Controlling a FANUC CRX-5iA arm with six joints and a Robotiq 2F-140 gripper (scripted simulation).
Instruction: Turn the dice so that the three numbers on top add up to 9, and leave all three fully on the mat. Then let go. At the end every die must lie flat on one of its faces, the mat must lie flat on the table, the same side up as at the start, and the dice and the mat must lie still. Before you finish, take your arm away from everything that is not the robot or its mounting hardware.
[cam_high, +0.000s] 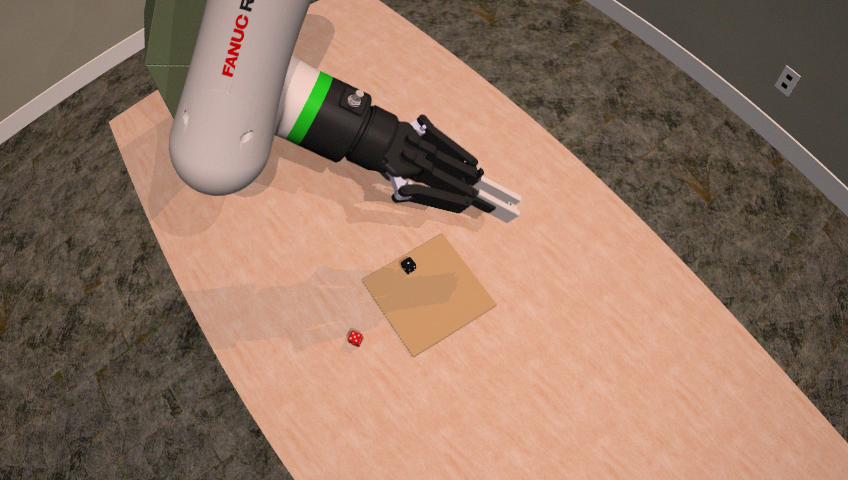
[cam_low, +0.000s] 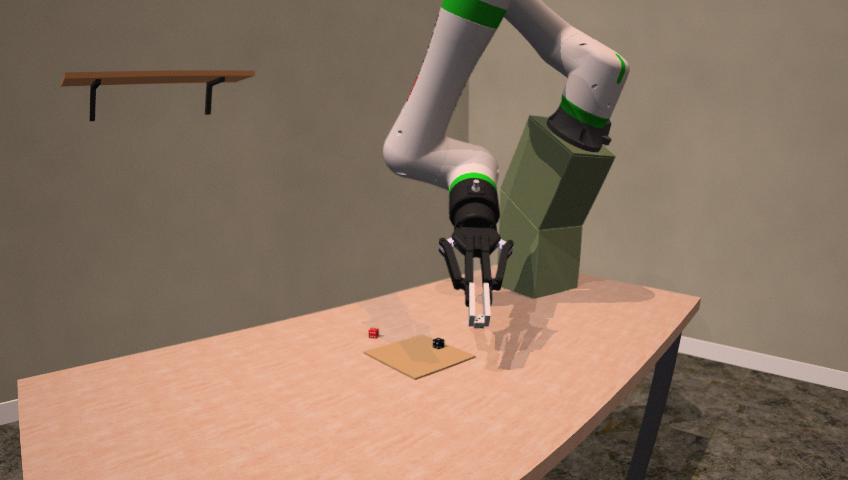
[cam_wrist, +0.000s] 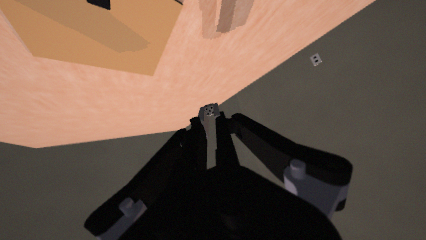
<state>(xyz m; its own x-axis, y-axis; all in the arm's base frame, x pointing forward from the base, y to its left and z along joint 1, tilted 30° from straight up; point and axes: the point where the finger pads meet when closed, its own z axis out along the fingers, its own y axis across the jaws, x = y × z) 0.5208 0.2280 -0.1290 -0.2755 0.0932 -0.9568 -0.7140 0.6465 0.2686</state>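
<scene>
The black die is 30 mm behind my hand, 120 mm to the right of it and 110 mm below it. The rest, counted from my hand: tan square mat 10 mm ahead, 120 mm to the right, 120 mm below; white die 10 mm ahead, 20 mm to the left, 20 mm below; red die 20 mm ahead, 240 mm to the right, 110 mm below.
</scene>
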